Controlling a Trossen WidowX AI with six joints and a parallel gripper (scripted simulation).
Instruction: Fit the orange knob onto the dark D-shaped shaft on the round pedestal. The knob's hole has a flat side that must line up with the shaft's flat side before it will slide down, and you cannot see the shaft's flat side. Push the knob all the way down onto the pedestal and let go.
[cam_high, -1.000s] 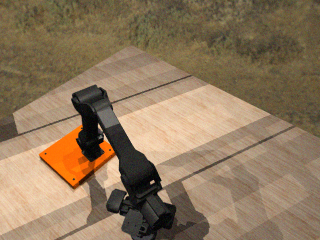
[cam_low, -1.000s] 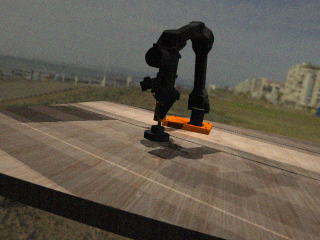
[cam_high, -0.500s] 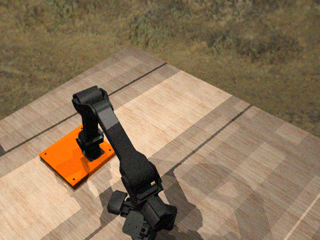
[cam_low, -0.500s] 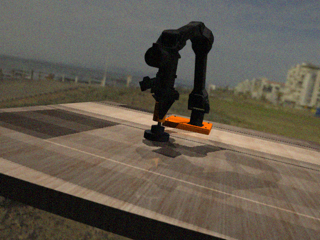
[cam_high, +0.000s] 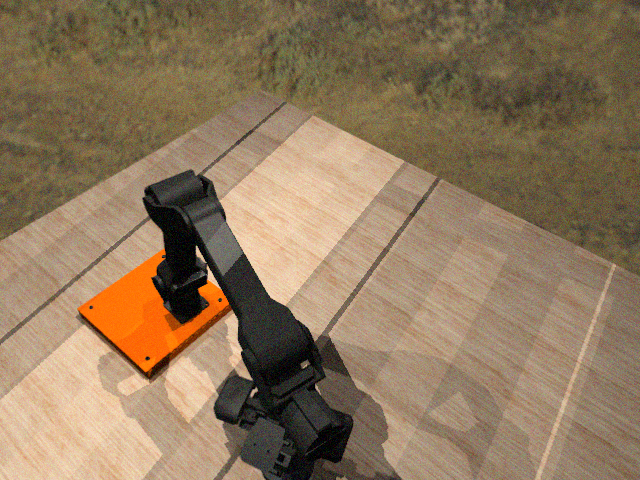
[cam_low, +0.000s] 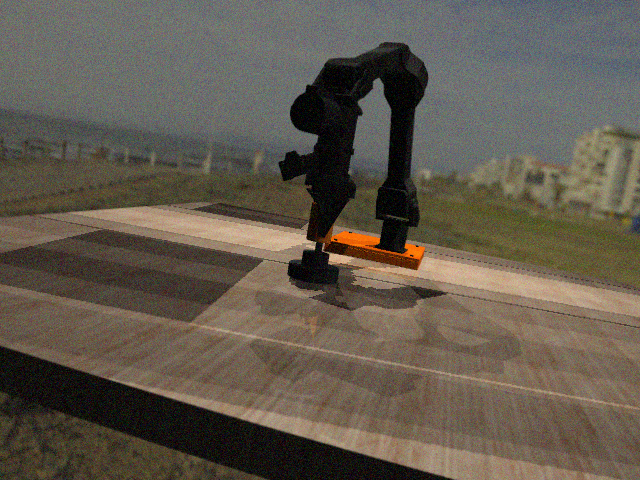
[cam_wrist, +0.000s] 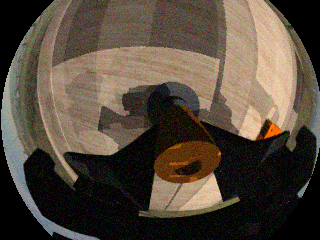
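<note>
Now: gripper tip 20 mm below the orange knob. From my gripper tip the other things lie so: dark round pedestal 40 mm below.
</note>
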